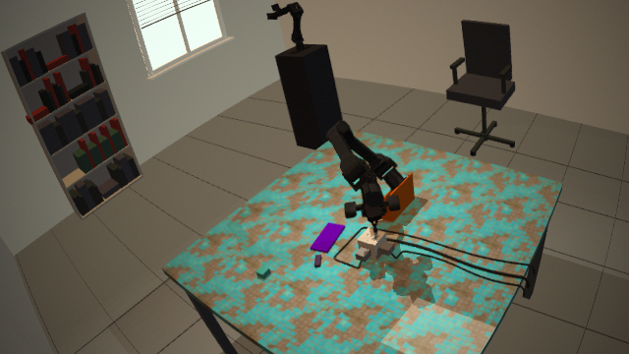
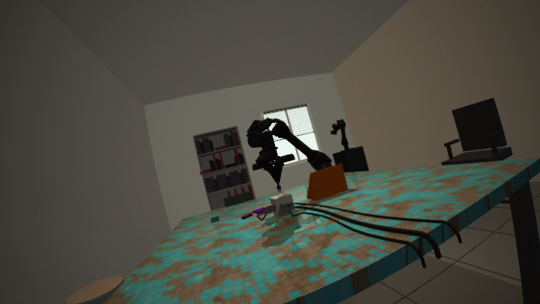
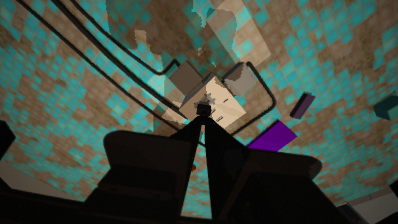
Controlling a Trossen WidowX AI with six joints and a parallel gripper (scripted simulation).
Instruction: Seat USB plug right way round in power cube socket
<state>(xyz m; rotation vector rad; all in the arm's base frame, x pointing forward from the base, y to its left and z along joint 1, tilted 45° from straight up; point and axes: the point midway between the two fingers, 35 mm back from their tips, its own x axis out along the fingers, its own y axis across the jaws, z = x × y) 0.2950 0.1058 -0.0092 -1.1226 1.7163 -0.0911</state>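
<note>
My gripper tip is 2 cm above the dark USB plug. Round my gripper tip: teal cube: 31 cm to the right, 30 cm ahead, 12 cm below; flat purple slab: 23 cm to the right, 13 cm below, 2 cm ahead; small purple stick: 18 cm to the right, 14 cm ahead, 13 cm below.
</note>
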